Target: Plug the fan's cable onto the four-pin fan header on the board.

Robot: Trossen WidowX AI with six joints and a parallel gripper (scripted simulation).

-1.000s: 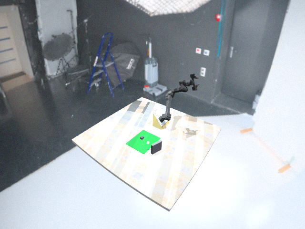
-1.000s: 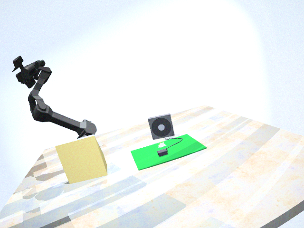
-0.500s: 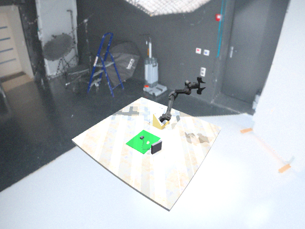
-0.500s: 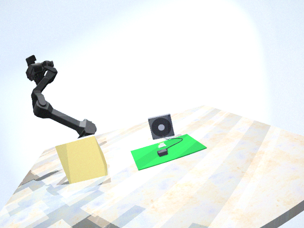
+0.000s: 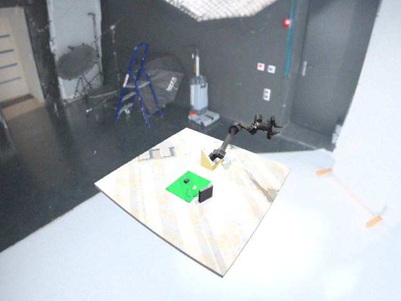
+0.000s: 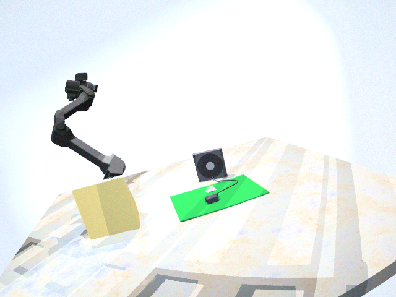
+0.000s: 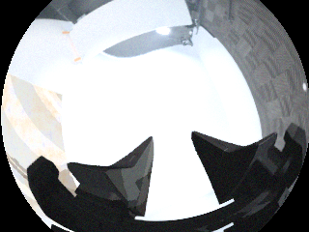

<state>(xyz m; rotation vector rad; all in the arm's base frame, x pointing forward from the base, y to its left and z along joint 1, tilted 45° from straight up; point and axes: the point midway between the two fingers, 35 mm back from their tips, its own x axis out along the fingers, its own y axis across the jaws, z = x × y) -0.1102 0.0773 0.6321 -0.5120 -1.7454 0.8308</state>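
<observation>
Now: the dark fan plug 610 mm to the right of my gripper tip, 490 mm below it and 380 mm ahead of it. Round my gripper tip: black fan 470 mm ahead, 450 mm below, 390 mm to the right; green board 570 mm to the right, 520 mm below, 410 mm ahead.
</observation>
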